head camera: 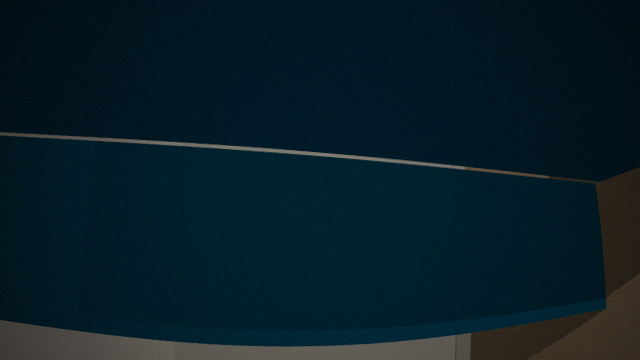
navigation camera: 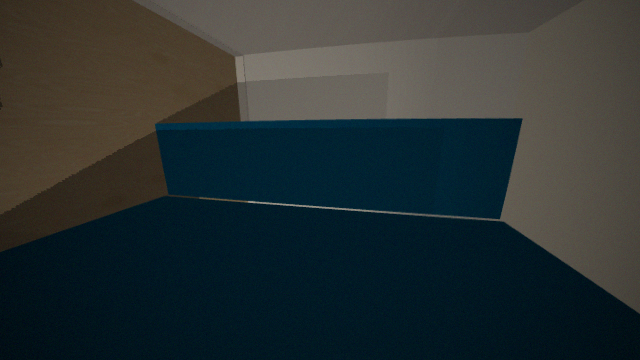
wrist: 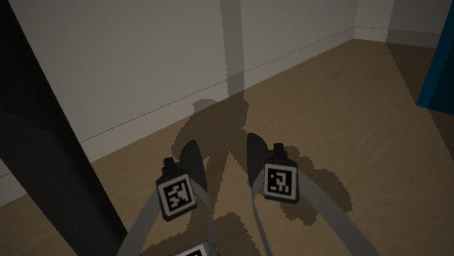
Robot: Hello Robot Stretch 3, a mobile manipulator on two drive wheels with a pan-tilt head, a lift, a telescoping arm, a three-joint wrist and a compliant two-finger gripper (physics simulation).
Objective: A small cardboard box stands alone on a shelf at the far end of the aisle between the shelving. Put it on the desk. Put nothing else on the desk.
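Frame: origin at the robot's base, x ahead, y left, z up, level; metres.
Where they show: gripper, fingertip midpoint: (wrist: pixel 223 155).
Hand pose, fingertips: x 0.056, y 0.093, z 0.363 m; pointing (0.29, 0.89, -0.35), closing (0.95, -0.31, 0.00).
After its pixels a point has its place.
My gripper (wrist: pixel 223 155) @(x 0.056, y 0.093, z 0.364 m) is open in the wrist view, its two fingertips apart with floor and shadow showing between them. It hangs above the wooden floor close to a white wall. Blue shelving shows as two large plain panels, a nearer one (head camera: pixel 320 65) @(x 0.718, y -0.154, z 1.156 m) (navigation camera: pixel 320 285) @(x 0.586, y -0.197, z 1.157 m) and a farther one (head camera: pixel 320 240) @(x 1.058, y 0.171, z 1.043 m) (navigation camera: pixel 320 165) @(x 1.050, y 0.195, z 1.040 m), with a thin bright gap between them. A blue panel edge (wrist: pixel 440 85) @(x 0.995, y 0.364, z 0.098 m) also stands at the right of the wrist view. The small cardboard box and the desk do not show in these views.
The wooden floor (navigation camera: pixel 90 65) @(x 0.650, y 0.577, z 0.001 m) (wrist: pixel 345 100) @(x 0.790, y 0.589, z 0.001 m) lies beside the blue panels. A white wall (navigation camera: pixel 580 130) @(x 1.331, y 0.479, z 2.438 m) (wrist: pixel 135 60) @(x 0.026, y 0.800, z 0.278 m) runs along the other side and meets a second wall at a corner. A dark post-like part (wrist: pixel 55 160) crosses the left of the wrist view.
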